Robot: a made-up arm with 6 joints.
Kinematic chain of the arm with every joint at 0, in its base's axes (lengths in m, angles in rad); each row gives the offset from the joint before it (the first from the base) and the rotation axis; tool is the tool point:
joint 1: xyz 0 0 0.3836 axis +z
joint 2: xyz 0 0 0 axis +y
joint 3: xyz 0 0 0.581 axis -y
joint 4: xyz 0 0 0 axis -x
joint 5: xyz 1.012 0 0 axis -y
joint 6: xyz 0 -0.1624 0 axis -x
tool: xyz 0 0 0
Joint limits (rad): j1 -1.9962..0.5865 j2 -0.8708..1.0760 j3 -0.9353..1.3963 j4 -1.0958..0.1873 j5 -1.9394..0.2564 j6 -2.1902..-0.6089
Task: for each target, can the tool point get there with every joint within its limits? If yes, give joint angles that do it. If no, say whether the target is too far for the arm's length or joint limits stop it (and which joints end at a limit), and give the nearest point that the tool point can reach.
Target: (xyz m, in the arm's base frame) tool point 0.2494 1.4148 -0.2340
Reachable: no: joint limits stop it (at a limit: joint 1, joint 4) | nearest point 0.8663 0.4865 -0.2340 | short by 1.115 m
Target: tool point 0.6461 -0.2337 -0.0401
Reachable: yes | joints -0.1553 0.4945 -0.5786 -0.6327 -1.4364 -1.3333
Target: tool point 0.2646 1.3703 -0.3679
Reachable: no: joint limits stop it (at a limit: joint 1, joint 2, joint 4) | nearest point 0.8196 0.4554 -0.2710 | short by 1.074 m
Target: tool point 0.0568 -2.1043 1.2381
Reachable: no: too far | nearest point 0.0397 -1.4705 1.0068 | short by 0.675 m
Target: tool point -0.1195 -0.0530 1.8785
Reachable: yes | joints -0.8914 -0.5055 0.9201 -0.6799 -0.5893 -1.6930
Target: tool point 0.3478 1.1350 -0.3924
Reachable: no: joint limits stop it (at a limit: joint 1, joint 2, joint 4) | nearest point 0.7739 0.4251 -0.2940 | short by 0.834 m
